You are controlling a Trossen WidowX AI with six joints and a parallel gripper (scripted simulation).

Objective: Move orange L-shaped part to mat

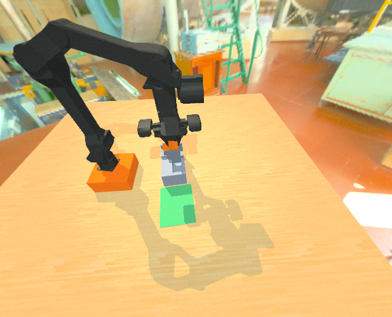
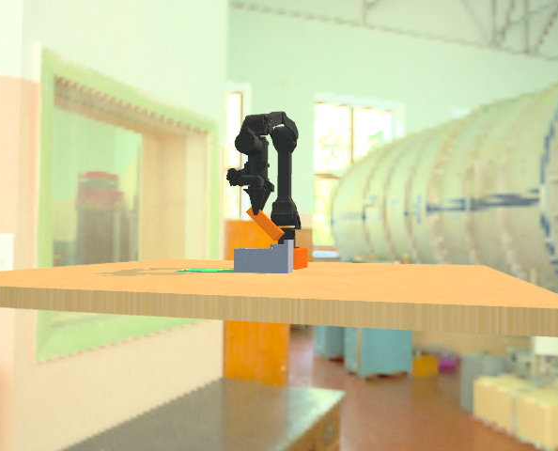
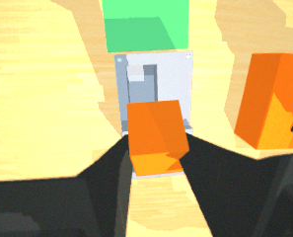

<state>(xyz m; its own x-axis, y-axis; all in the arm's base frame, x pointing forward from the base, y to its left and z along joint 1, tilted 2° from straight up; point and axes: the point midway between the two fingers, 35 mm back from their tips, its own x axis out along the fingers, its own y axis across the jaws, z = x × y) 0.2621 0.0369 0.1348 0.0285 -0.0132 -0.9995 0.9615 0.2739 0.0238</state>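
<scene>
The green mat lies 20 mm ahead of my gripper tip, 140 mm to the right of it and 170 mm below it. From my gripper tip the other things lie so: orange L-shaped part 20 mm behind, 30 mm to the left, 30 mm below.
</scene>
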